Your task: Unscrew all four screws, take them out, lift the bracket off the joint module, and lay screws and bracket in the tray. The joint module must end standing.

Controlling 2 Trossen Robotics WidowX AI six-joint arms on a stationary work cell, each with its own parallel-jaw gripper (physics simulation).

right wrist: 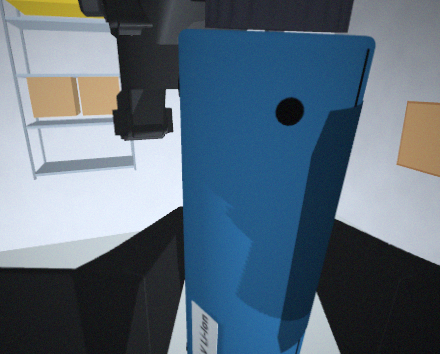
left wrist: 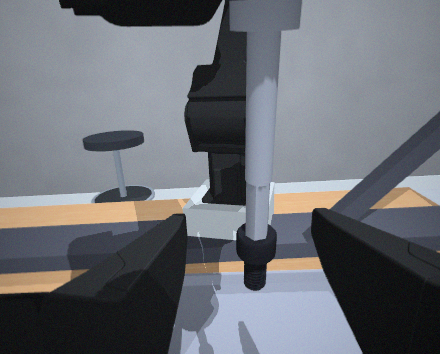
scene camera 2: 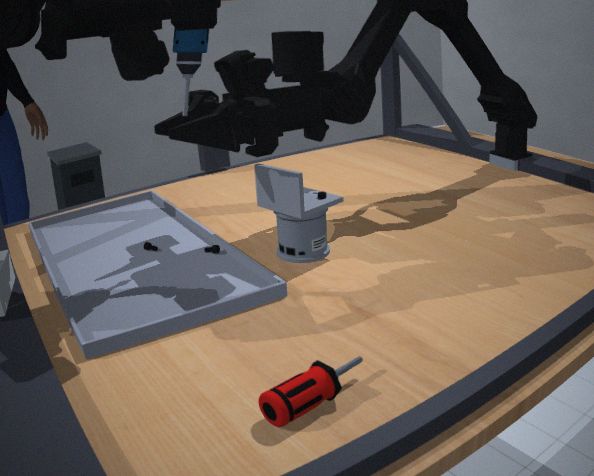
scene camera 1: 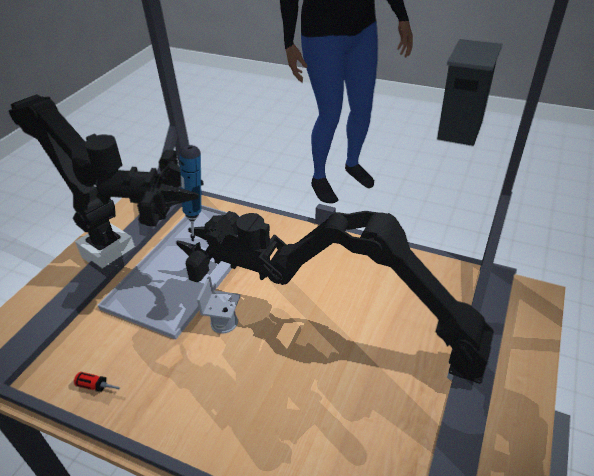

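My right gripper point(right wrist: 245, 219) is shut on the blue power screwdriver point(scene camera 1: 190, 172) point(scene camera 2: 190, 41) point(right wrist: 240, 165), upright above the tray point(scene camera 1: 137, 322) point(scene camera 2: 185, 322). A black screw point(left wrist: 256, 245) hangs from its bit. My left gripper point(scene camera 1: 188, 238) point(left wrist: 248, 222) is open, its fingers on either side of the bit and screw, with gaps in the left wrist view. Two screws point(scene camera 2: 150, 246) point(scene camera 2: 213, 249) lie in the tray. The grey L-shaped bracket point(scene camera 1: 216, 301) point(scene camera 2: 279, 189) sits on the standing joint module point(scene camera 1: 223, 324) point(scene camera 2: 300, 232); a black screw point(scene camera 1: 225, 309) point(scene camera 2: 322, 195) shows on its flat part.
A red hand screwdriver point(scene camera 1: 89, 381) point(scene camera 2: 300, 392) lies on the wooden table near the edge. The joint module stands right beside the tray. The left arm reaches over the table behind the module. Dark frame posts point(scene camera 1: 522, 115) rise at the table's sides.
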